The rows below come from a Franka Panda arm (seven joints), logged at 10 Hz.
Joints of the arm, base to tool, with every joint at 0 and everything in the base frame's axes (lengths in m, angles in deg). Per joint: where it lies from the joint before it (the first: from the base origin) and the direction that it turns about. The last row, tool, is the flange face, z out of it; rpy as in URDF.
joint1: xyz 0 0 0.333 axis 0 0 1
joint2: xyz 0 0 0 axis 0 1 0
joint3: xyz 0 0 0.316 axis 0 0 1
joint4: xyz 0.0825 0 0 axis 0 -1 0
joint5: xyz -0.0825 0 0.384 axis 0 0 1
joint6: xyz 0 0 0 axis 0 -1 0
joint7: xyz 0.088 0 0 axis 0 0 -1
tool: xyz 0 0 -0.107 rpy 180 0 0
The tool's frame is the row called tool.
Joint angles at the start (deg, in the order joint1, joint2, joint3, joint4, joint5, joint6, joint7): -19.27 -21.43 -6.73 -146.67 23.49 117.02 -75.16
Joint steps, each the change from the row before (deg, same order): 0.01 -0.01 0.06 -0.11 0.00 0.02 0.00; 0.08 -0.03 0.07 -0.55 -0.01 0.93 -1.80; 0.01 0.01 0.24 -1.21 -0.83 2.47 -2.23; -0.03 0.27 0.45 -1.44 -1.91 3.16 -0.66; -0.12 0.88 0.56 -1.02 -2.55 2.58 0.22; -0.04 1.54 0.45 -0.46 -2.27 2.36 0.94; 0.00 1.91 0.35 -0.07 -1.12 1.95 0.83; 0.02 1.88 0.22 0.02 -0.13 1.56 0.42; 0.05 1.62 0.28 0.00 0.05 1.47 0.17
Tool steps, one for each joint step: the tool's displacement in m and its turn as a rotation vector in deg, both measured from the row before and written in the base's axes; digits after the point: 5 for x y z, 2 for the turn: -0.00025 0.00067 -0.00073 0.01 0.08 0.06; -0.00065 0.00067 -0.00296 -0.50 -0.90 1.48; -0.00155 -0.00026 -0.00672 -1.84 -1.23 1.96; -0.00162 -0.00028 -0.00940 -2.77 -0.35 1.20; -0.00049 -0.00031 -0.01084 -2.76 0.69 1.12; 0.00202 -0.00099 -0.01117 -2.29 0.96 0.42; 0.00341 -0.00088 -0.01122 -1.24 0.84 -0.12; 0.00296 -0.00068 -0.01090 -0.37 0.64 -0.40; 0.00275 0.00023 -0.00941 -0.31 0.38 -0.16
